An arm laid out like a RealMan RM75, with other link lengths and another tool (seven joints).
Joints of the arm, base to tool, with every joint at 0 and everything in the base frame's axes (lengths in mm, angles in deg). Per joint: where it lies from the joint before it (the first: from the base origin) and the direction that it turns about. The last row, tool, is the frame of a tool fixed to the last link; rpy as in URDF.
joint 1: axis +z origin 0 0 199.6
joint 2: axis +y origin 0 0 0
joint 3: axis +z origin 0 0 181.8
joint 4: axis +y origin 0 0 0
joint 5: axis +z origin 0 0 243.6
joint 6: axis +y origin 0 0 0
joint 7: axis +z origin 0 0 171.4
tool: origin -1 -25 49 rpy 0 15 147.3
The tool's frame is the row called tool.
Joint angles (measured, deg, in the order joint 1, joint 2, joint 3, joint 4, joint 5, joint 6, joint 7), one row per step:
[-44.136 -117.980 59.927 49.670 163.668 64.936 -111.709]
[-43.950 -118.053 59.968 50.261 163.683 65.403 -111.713]
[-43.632 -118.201 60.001 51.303 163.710 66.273 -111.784]
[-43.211 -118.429 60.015 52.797 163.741 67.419 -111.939]
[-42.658 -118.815 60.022 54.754 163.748 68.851 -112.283]
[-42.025 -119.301 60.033 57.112 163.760 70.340 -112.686]
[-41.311 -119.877 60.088 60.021 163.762 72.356 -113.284]
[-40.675 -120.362 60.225 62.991 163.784 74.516 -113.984]
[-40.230 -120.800 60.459 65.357 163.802 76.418 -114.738]
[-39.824 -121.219 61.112 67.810 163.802 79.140 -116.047]
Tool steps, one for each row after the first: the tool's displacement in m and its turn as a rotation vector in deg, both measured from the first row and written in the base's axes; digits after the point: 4 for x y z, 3 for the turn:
[0.0010 -0.0006 0.0009 -0.085 -0.008 -0.023]
[0.0027 -0.0018 0.0024 -0.226 -0.086 0.017]
[0.0056 -0.0031 0.0046 -0.304 -0.247 0.041]
[0.0097 -0.0050 0.0069 -0.320 -0.604 0.146]
[0.0151 -0.0067 0.0100 -0.160 -1.012 0.102]
[0.0220 -0.0092 0.0138 -0.062 -1.525 0.139]
[0.0294 -0.0120 0.0183 0.021 -1.930 0.175]
[0.0359 -0.0150 0.0208 -0.074 -2.295 0.333]
[0.0429 -0.0209 0.0213 -0.770 -2.653 1.054]

